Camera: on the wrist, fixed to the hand. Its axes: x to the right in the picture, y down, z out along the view.
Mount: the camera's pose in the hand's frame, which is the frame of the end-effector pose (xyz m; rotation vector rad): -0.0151 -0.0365 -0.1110 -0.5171 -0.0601 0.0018
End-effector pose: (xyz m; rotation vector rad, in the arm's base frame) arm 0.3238 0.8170 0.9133 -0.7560 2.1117 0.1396
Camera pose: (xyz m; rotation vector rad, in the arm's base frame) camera 0.2734 0.7548 0.9998 -1.0317 2.0360 0.7203
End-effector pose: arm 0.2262 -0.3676 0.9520 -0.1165 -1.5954 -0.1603
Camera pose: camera 0.3296 -0.4226 0.9388 -0.5268 -1.5824 -0.5708
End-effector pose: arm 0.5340 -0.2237 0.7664 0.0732 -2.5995 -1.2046
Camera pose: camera 0.5757 -0.3274 0.8038 -0.0700 -2.2470 -1.8561
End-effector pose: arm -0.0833 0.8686 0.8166 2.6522 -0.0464 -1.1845
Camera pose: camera -0.0140 0.9283 0.8909 2.1644 0.2177 -1.0957
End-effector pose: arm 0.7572 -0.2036 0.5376 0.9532 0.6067 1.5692
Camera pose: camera 0.6849 -0.1973 0.4448 0.6042 0.1393 1.5840
